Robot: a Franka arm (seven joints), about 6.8 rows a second.
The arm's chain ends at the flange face. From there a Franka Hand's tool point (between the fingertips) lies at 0.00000 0.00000 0.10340 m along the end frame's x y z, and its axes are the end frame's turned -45 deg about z.
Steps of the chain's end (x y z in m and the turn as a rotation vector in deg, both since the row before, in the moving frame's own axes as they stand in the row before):
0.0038, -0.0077, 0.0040, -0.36, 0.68, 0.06
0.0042, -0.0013, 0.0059, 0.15, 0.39, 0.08
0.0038, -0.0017, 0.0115, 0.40, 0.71, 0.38
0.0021, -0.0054, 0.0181, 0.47, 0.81, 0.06
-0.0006, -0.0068, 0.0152, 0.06, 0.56, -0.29
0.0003, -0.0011, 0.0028, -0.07, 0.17, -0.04
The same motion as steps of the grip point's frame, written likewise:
0.0085, -0.0014, 0.0040, -0.74, 0.23, 0.06
0.0046, 0.0024, 0.0059, -0.17, 0.38, 0.08
0.0053, 0.0019, 0.0115, -0.22, 0.78, 0.38
0.0069, -0.0019, 0.0181, -0.24, 0.91, 0.06
0.0052, -0.0046, 0.0152, -0.35, 0.44, -0.29
0.0011, -0.0003, 0.0028, -0.17, 0.07, -0.04

